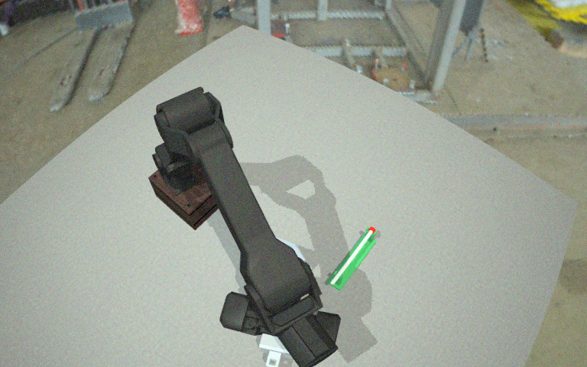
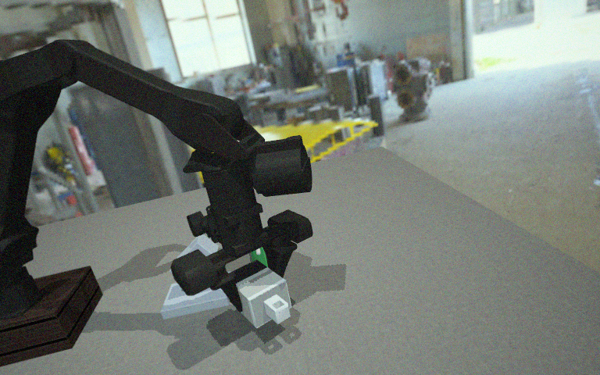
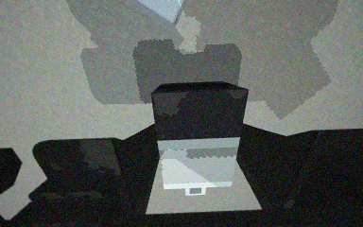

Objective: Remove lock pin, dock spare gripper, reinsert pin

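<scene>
Now: the spare gripper 1 cm to the right of my gripper tip, 1 cm ahead of it and 1 cm above it. From my gripper tip the other things lie so: socket: 11 cm behind, 10 cm to the left; green strip: 22 cm to the left, 4 cm behind, 2 cm below.
</scene>
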